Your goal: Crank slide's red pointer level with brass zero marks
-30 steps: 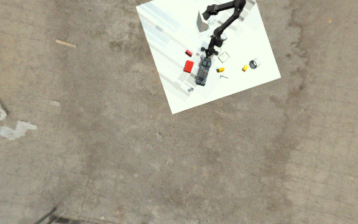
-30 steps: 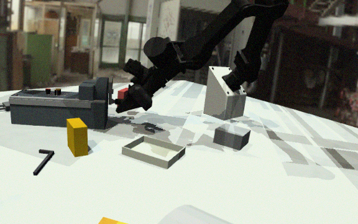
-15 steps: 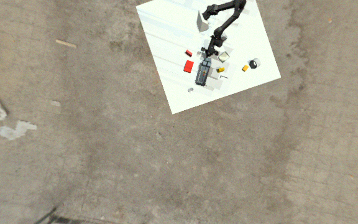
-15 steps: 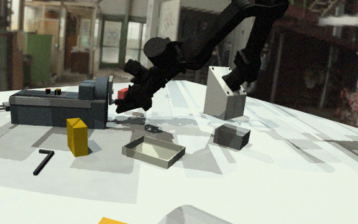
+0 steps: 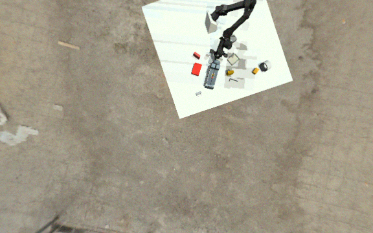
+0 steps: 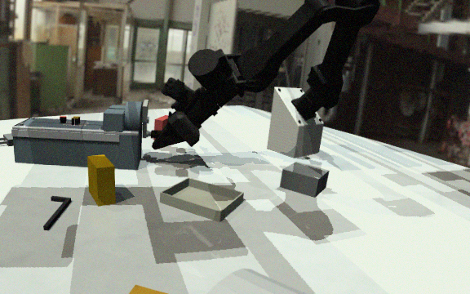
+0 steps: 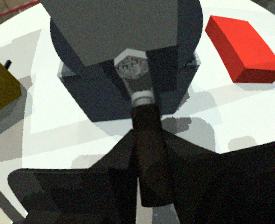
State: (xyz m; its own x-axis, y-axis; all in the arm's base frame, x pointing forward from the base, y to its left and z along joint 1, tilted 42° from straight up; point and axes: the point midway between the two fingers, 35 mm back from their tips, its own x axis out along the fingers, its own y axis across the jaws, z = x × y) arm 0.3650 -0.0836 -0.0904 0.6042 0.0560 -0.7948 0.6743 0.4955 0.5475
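Now: gripper tip 30 mm below the dark crank handle, 10 mm to the right of it and 10 mm past it. The rest, counted from my gripper tip: red pointer 150 mm ahead, 120 mm to the right, 50 mm above; shallow grey tray 200 mm to the left, 60 mm ahead, 30 mm below; yellow block 180 mm ahead, 90 mm to the left.
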